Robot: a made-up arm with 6 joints.
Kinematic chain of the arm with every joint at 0, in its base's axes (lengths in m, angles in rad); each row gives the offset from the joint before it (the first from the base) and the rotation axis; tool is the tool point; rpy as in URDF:
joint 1: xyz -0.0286 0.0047 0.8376 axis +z
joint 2: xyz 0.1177 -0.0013 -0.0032 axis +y
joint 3: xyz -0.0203 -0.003 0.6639 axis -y
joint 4: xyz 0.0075 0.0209 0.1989 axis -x
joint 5: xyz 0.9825 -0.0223 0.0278 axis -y
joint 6: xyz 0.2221 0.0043 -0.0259 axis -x
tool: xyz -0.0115 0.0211 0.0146 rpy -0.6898 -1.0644 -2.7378
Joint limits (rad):
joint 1: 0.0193..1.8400
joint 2: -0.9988..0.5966
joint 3: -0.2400..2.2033
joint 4: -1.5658..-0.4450
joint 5: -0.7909..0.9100
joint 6: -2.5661..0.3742
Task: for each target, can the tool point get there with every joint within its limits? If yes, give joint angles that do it. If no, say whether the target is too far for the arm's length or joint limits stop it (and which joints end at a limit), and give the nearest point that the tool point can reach.
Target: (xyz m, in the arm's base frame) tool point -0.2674 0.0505 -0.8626
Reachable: no: joint limits stop it (at a limit: joint 1, joint 2, joint 3, joint 4, joint 5, joint 6) | nearest point -0.4010 1.2123 0.5998 | short by 1.873 m
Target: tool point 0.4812 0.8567 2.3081
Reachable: yes | joints 0.9483 0.0513 0.6802 -0.8926 -0.4926 0.0180
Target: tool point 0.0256 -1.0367 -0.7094
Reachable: no: joint limits stop it (at a limit: joint 2, joint 3, joint 4, joint 5) | nearest point 0.0520 -1.5440 0.7397 | short by 1.536 m
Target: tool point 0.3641 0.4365 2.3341
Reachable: yes | joints 0.8746 -0.4814 0.2319 -1.3431 0.0486 -1.4055
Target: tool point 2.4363 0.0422 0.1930
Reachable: no: too far | nearest point 1.4950 0.0279 0.7613 | short by 1.100 m
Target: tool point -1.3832 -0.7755 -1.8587
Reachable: no: too far | nearest point -1.3742 -0.7703 0.7394 | short by 2.598 m
